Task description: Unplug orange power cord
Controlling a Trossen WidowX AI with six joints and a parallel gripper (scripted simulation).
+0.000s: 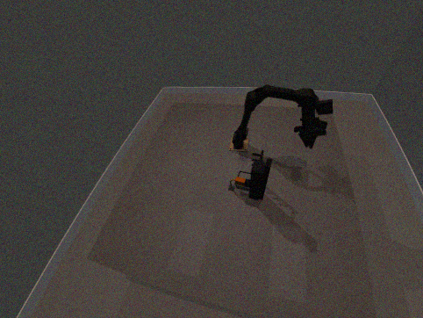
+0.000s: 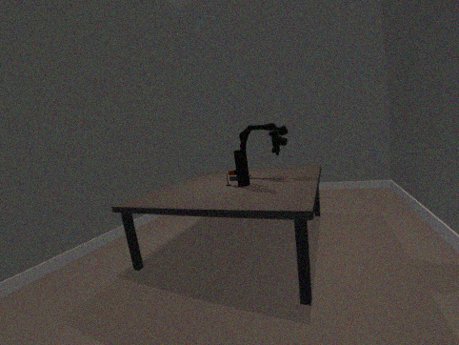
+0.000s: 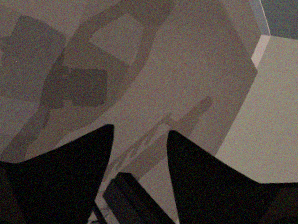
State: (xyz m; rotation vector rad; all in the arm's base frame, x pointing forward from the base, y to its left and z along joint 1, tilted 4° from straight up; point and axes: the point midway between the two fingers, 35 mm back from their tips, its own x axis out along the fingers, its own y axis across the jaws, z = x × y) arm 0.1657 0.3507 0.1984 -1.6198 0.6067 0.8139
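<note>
Now: gripper tip 130 mm short of the orange plug, 320 mm to the left of it and 80 mm above it.
</note>
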